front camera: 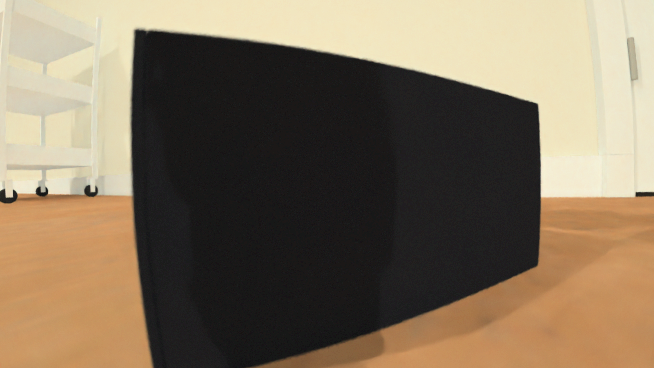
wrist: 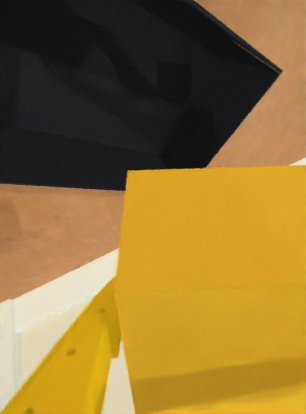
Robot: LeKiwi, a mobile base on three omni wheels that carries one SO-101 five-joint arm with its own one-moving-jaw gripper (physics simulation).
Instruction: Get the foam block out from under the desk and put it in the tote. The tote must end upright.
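Frame: origin at the arm's base, x right, y ahead, z up, level; centimetres.
Seen in the pictures: hand at its tool point: (wrist: 133, 289).
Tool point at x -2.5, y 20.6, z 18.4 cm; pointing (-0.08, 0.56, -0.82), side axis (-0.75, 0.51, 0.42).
Observation:
Pixels of each thing's top centre, then the offset from my tool point to it. "spot": a spot on its surface instead. Level surfaces: height alone.
- black tote at its top centre: (front camera: 297, 129) (wrist: 129, 118) dx -0.6, dy +8.6, dz -17.3 cm
- yellow foam block at a spot on its surface: (wrist: 215, 230) spot: dx -3.0, dy -1.0, dz +0.2 cm
- white three-shelf cart at a spot on its surface: (front camera: 50, 156) spot: dx -101.8, dy +68.5, dz -11.1 cm
- brown floor at its surface level: dz -27.3 cm
The black tote (front camera: 465, 190) (wrist: 240, 90) stands on the floor close in front of the base. It fills the middle of the front view, its walls upright, its right part farther off. In the wrist view it spans the top left, past the block's far edge. My gripper (wrist: 130, 300) is shut on the yellow foam block (wrist: 215, 230), which covers the right and lower part of the wrist view. One yellow jaw shows along its left side; the other jaw is hidden behind the block. The gripper does not show in the front view. The desk does not show.
A white three-shelf cart (front camera: 50, 156) on black casters stands at the left by the cream wall (front camera: 310, 25). A white door (front camera: 647, 125) is at the far right. The brown floor (front camera: 65, 275) (wrist: 50, 225) runs around the tote, with shadows at its right.

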